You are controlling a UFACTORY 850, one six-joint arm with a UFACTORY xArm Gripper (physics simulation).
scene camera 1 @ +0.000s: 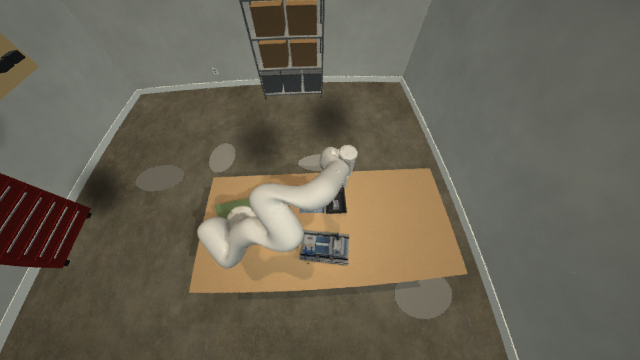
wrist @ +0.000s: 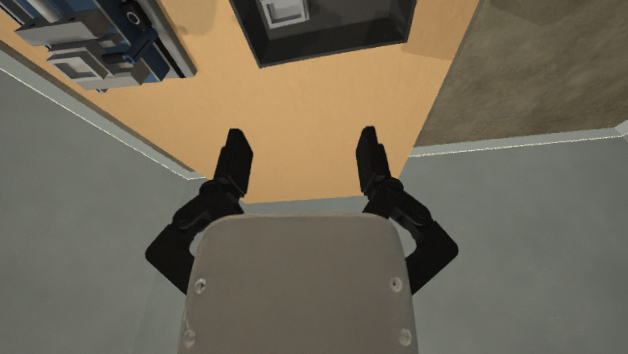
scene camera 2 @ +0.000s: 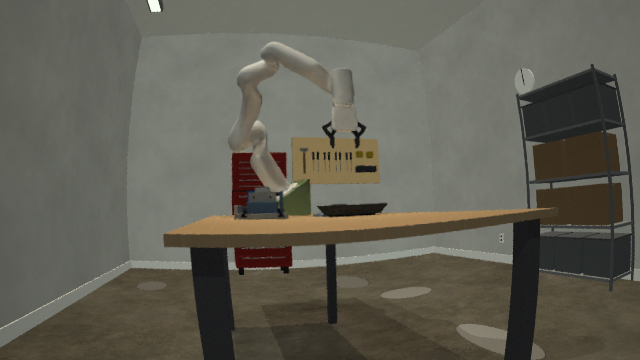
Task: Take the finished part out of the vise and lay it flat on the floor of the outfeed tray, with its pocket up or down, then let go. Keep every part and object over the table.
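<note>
My gripper (scene camera 2: 345, 146) (wrist: 303, 139) is open and empty, pointing down high above the table; in scene camera 1 the arm hides its fingers. The blue and grey vise (scene camera 1: 323, 245) (scene camera 2: 262, 207) (wrist: 65, 30) stands near the table's front; in the wrist view it is at the upper left. A grey block (wrist: 75, 68) with a rectangular pocket facing up sits at its near end in the wrist view. The black tray (scene camera 1: 342, 211) (scene camera 2: 350, 210) (wrist: 340, 50) lies behind the vise. A light grey part (scene camera 1: 336, 204) (wrist: 287, 22) with its pocket up lies inside the tray; its far edge is cut off in the wrist view.
A blue mat or plate (scene camera 1: 312, 210) lies beside the tray, partly under the arm in scene camera 1. A green panel (scene camera 1: 225, 207) (scene camera 2: 299, 198) is by the arm's base. The wooden table (scene camera 1: 395, 220) (scene camera 2: 400, 221) (wrist: 300, 95) has its edge near the tray.
</note>
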